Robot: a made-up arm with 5 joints. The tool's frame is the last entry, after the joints. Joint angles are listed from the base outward. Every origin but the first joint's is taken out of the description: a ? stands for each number. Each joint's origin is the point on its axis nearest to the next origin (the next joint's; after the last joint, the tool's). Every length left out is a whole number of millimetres.
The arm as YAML. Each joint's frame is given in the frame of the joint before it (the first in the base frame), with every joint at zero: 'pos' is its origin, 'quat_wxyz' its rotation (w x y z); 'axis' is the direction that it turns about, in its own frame. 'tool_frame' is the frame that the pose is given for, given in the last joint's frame.
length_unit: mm
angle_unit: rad
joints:
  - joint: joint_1
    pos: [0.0, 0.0, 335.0]
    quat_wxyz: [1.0, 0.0, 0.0, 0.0]
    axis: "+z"
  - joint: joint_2
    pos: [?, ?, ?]
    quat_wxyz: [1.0, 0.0, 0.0, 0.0]
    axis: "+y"
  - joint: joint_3
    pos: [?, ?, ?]
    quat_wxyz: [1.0, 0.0, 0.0, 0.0]
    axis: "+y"
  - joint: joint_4
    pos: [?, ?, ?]
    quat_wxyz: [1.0, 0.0, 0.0, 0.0]
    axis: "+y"
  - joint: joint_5
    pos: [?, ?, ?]
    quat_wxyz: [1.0, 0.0, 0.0, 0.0]
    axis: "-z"
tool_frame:
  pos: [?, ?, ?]
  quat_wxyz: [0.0, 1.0, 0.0, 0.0]
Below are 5 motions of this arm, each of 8 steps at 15 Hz.
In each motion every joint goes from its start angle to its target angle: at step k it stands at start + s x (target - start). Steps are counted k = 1, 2, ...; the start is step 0. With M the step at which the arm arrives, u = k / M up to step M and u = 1 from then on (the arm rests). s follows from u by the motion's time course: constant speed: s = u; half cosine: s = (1 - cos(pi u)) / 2; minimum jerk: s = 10 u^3 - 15 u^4 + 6 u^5.
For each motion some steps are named. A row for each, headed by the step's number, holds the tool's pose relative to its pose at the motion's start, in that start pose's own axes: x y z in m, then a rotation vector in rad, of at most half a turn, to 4 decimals.
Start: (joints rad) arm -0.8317 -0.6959 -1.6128 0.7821 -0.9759
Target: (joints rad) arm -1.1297 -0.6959 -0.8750 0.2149 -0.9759
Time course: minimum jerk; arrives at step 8
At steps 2, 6, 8:
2: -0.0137 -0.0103 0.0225 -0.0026 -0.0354 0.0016
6: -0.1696 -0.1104 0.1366 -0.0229 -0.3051 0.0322
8: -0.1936 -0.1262 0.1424 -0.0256 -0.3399 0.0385

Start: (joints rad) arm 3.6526 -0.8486 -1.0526 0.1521 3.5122
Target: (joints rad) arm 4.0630 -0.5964 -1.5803 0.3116 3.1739
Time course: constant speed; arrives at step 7
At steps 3, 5, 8:
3: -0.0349 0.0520 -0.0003 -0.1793 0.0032 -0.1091
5: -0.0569 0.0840 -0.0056 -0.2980 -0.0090 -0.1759
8: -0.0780 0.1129 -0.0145 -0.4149 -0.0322 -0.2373

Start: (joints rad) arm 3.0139 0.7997 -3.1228 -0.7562 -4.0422
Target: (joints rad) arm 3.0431 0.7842 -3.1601 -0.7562 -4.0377
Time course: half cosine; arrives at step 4
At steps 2, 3, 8:
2: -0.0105 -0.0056 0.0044 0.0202 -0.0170 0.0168
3: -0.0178 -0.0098 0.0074 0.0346 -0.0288 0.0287
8: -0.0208 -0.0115 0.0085 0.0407 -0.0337 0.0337

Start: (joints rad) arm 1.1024 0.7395 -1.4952 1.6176 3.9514
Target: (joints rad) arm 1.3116 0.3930 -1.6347 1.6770 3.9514
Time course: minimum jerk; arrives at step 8
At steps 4, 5, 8:
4: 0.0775 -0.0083 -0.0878 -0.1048 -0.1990 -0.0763
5: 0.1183 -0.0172 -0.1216 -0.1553 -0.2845 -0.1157
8: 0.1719 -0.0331 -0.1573 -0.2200 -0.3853 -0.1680

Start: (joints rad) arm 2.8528 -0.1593 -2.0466 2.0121 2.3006
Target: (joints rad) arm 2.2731 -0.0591 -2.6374 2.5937 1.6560
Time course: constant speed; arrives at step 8
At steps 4, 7, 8:
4: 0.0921 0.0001 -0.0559 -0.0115 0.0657 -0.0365
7: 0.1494 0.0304 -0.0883 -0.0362 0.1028 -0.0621
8: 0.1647 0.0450 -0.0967 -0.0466 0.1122 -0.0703

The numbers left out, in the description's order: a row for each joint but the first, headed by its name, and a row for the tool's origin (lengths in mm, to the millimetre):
joint_2: 0.0 0.0 0.0
joint_3: 43.0 0.0 228.0
joint_4: 76.0 0.0 -335.0
joint_5: 57.0 0.0 -73.0
tool: 0.0 0.0 0.0

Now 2 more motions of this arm.
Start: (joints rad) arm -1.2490 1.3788 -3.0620 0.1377 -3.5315
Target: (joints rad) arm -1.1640 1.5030 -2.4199 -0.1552 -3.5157
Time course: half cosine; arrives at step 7
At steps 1, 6, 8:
1: 0.0133 0.0083 0.0057 -0.0128 0.0201 0.0006
6: 0.2667 0.1653 0.0138 -0.2410 0.3878 -0.0054
8: 0.2803 0.1734 0.0090 -0.2533 0.4081 -0.0067

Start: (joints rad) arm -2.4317 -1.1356 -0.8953 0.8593 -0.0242
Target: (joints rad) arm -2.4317 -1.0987 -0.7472 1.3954 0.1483
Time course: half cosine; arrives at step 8
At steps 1, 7, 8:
1: -0.0028 -0.0001 0.0037 0.0006 -0.0274 0.0066
7: -0.0851 -0.0021 0.0727 -0.0408 -0.6932 0.1592
8: -0.0889 -0.0022 0.0746 -0.0448 -0.7206 0.1650

